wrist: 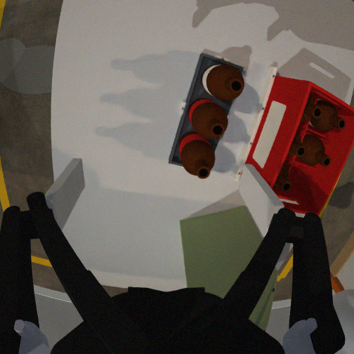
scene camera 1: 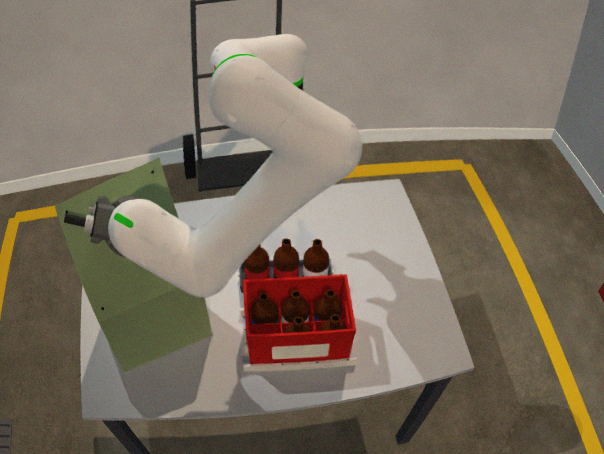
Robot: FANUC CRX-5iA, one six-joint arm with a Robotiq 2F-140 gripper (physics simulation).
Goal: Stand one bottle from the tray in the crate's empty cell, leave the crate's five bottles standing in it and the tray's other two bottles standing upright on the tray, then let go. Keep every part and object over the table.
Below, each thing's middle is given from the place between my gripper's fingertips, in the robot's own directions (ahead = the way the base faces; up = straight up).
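Pale strip (scene camera 1: pixel 352 361) in my sight: 36 cm below my hand, 43 cm to the right of it, 2 cm behind it.
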